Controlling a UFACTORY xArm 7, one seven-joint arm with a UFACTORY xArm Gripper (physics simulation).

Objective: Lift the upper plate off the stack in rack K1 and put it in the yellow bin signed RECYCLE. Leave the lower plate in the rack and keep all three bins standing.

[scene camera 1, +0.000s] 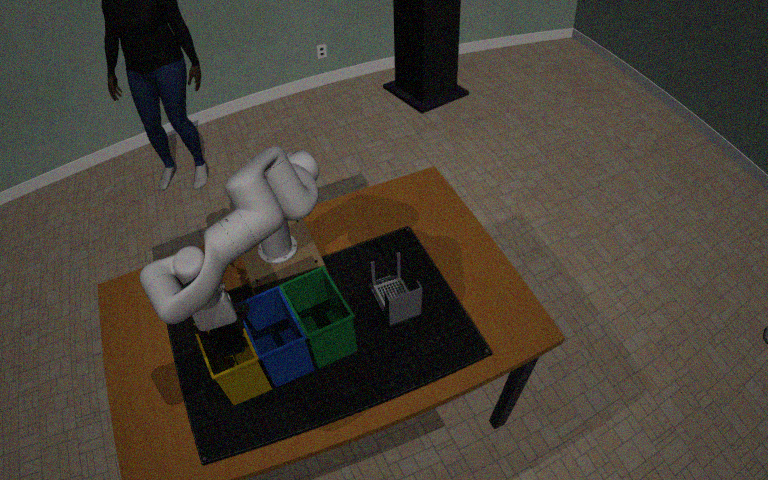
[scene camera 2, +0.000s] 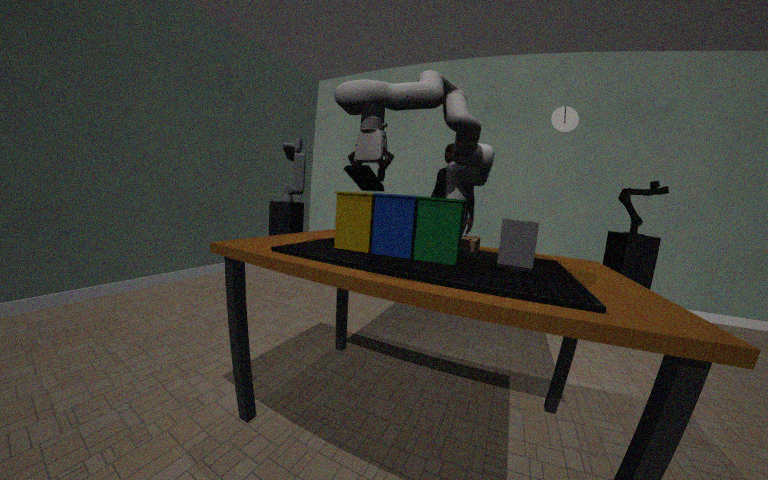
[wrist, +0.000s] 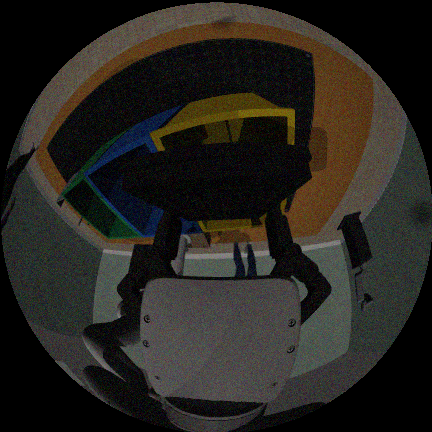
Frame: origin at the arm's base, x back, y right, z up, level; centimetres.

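Seen in the pictures: gripper, fingertip midpoint: [scene camera 1: 224,334] [scene camera 2: 368,180] [wrist: 221,211]; arm's base, origin of the base link: [scene camera 1: 277,249].
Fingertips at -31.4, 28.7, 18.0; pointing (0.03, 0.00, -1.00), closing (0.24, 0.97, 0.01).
Pixels of each thing's top centre, then the offset from my fingertips to it, as dx, dy, dz. Level surfaces: height alone.
- yellow bin, middle of its top: [wrist: 235,188] [scene camera 1: 223,340] [scene camera 2: 365,193] +1.6, +1.1, -4.3
- Rack K1, middle of its top: [scene camera 1: 393,272] [scene camera 2: 519,220] -3.5, -47.5, -8.4
- pale gridded plate, middle of its top: [scene camera 1: 395,297] -4.5, -47.3, -18.9
- blue bin, middle of its top: [wrist: 141,204] [scene camera 1: 268,320] [scene camera 2: 403,196] +0.1, -11.8, -4.3
- green bin, middle of its top: [wrist: 96,215] [scene camera 1: 315,300] [scene camera 2: 444,199] -1.5, -24.8, -4.3
- black mat, its level: dz -22.2
- orange table, its level: dz -23.6
My gripper [scene camera 2: 368,170] [wrist: 221,211] is shut on the dark upper plate [scene camera 2: 362,177] [wrist: 220,180]. The plate is tilted in scene camera 2 and hangs above the bins, apart from their rims there. In the wrist view it covers much of the yellow bin [scene camera 1: 243,386] [scene camera 2: 353,221] [wrist: 225,102] opening, and its left end overlaps the blue bin. The yellow bin stands upright; its sign cannot be read. Rack K1 [scene camera 1: 405,308] [scene camera 2: 517,243] stands upright. A pale gridded plate [scene camera 1: 391,288] sits in it. In scene camera 1 the held plate merges with the dark fingers.
The blue bin [scene camera 1: 288,365] [scene camera 2: 392,226] [wrist: 117,135] stands upright beside the yellow one. The green bin [scene camera 1: 334,342] [scene camera 2: 438,230] [wrist: 80,185] stands upright beyond it, towards the rack. The bins and rack stand on a black mat [scene camera 1: 373,373] [scene camera 2: 481,280] on the orange table [scene camera 1: 498,316].
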